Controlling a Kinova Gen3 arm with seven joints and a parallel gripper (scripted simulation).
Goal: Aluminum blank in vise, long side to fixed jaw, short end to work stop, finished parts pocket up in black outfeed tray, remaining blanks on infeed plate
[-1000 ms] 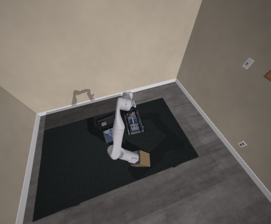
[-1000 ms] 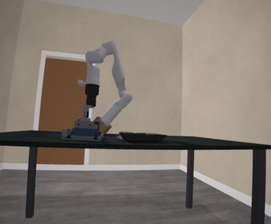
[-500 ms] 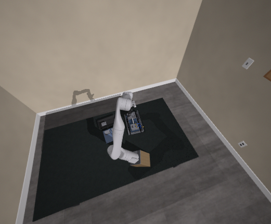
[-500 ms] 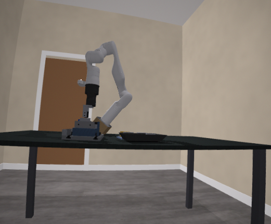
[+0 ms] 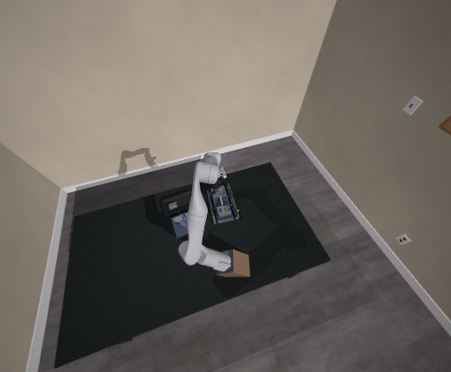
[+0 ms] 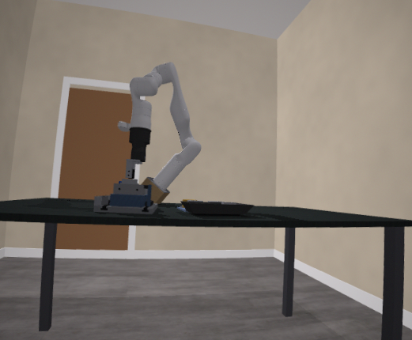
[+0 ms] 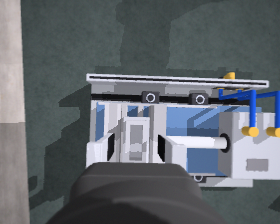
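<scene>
The vise lies 7 cm behind my hand, 1 cm to the left of it and 10 cm below it. Round my hand: bluish plate: 12 cm behind, 31 cm to the left, 13 cm below; yellow brass blank: 17 cm behind, 26 cm to the left, 11 cm below.
</scene>
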